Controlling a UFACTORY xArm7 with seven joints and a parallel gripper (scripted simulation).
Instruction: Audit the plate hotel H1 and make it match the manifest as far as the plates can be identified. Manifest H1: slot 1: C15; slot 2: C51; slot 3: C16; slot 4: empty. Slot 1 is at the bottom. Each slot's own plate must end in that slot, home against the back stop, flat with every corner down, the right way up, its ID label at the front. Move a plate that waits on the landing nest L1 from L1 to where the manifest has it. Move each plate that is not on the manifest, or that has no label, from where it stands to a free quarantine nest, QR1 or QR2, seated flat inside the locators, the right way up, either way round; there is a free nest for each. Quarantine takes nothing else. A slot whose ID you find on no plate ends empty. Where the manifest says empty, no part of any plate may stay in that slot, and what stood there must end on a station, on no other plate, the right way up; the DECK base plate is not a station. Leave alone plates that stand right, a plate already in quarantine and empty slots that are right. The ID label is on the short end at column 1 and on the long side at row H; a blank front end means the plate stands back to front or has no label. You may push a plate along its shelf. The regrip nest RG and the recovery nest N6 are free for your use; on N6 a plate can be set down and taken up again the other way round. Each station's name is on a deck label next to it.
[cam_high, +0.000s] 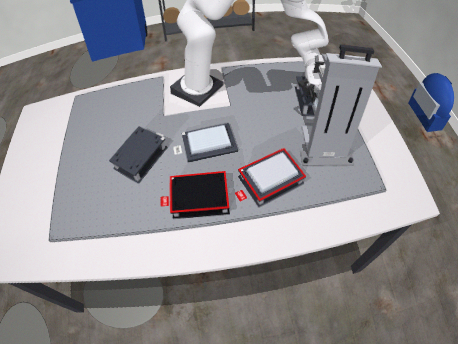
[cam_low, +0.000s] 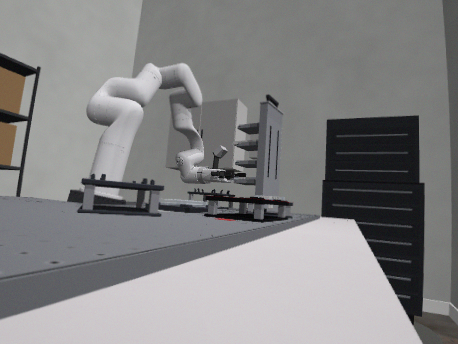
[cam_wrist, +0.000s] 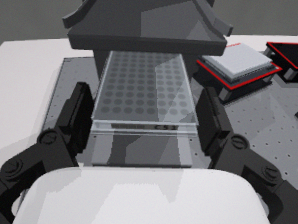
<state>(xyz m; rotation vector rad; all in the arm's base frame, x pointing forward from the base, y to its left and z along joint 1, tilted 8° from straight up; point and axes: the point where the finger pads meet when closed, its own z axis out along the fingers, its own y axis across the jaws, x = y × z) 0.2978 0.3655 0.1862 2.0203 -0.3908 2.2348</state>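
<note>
My gripper is now 5 cm short of the plate labelled C16, 1 cm to the left of it and 13 cm below it. Round my hand: RG label 22 cm behind, 6 cm to the left, 14 cm below; then H1 label 3 cm ahead, 9 cm to the left, 14 cm below; then white plate 17 cm ahead, 25 cm to the right, 9 cm below.
</note>
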